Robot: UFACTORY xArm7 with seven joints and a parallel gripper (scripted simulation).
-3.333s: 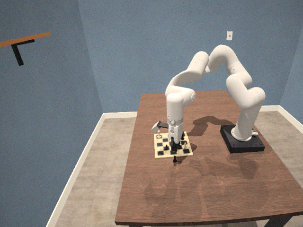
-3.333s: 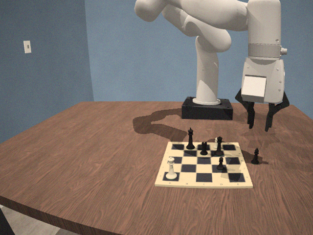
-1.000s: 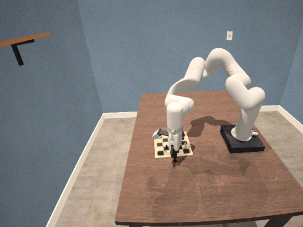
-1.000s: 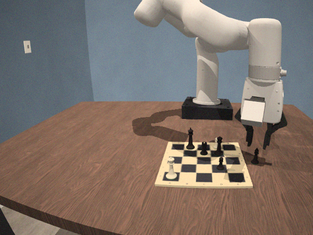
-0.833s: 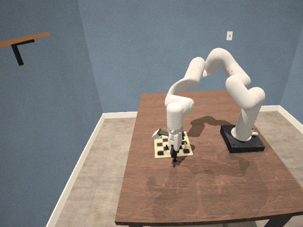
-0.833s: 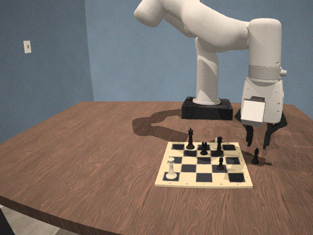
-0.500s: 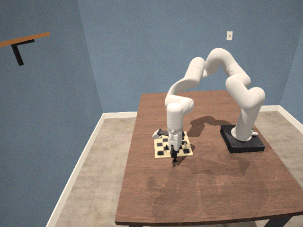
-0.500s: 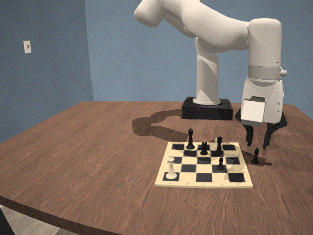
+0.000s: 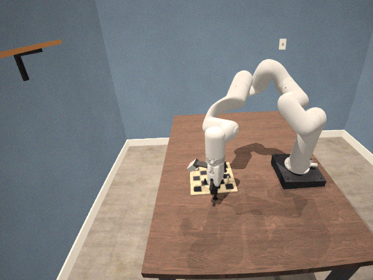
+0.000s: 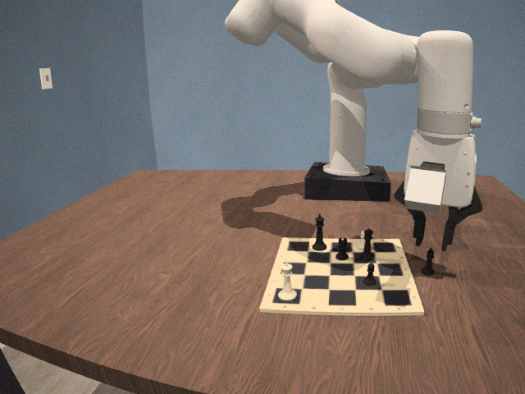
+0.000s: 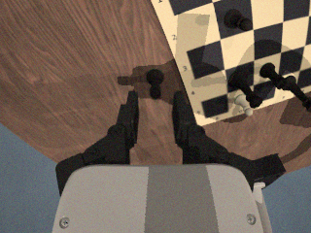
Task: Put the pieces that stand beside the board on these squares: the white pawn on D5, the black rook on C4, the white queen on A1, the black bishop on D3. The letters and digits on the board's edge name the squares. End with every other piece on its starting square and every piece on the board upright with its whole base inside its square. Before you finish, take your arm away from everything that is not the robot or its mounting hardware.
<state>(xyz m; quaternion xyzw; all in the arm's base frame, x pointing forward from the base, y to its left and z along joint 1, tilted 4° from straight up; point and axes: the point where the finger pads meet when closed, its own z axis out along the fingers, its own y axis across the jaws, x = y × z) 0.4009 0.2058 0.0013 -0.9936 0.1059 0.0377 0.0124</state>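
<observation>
Right now the black pawn is 6 cm ahead of my hand, 9 cm to the right of it and 5 cm below it. Also, from my hand: white queen 12 cm ahead, 20 cm to the right, 4 cm below; white pawn 5 cm behind, 11 cm to the right, 5 cm below; chessboard 3 cm ahead, 14 cm to the right, 7 cm below.
</observation>
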